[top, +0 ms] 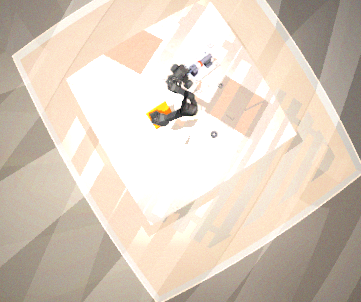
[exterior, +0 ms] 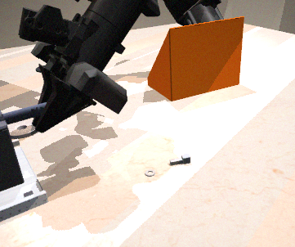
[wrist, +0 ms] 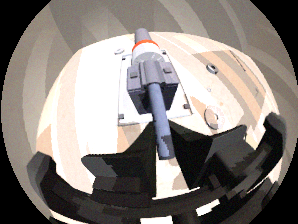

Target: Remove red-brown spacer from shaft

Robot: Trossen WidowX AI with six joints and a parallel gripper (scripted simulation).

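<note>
Right now my gripper tip is 6 cm short of the blue-grey shaft, 2 cm to the right of it and 2 cm below it. The rest, counted from my gripper tip: red-brown spacer (10 cm ahead, 3 cm to the left, 2 cm above); small grey bolt (17 cm behind, 6 cm to the left, 5 cm below); pale washer (3 cm ahead, 12 cm to the right, 5 cm below).
</note>
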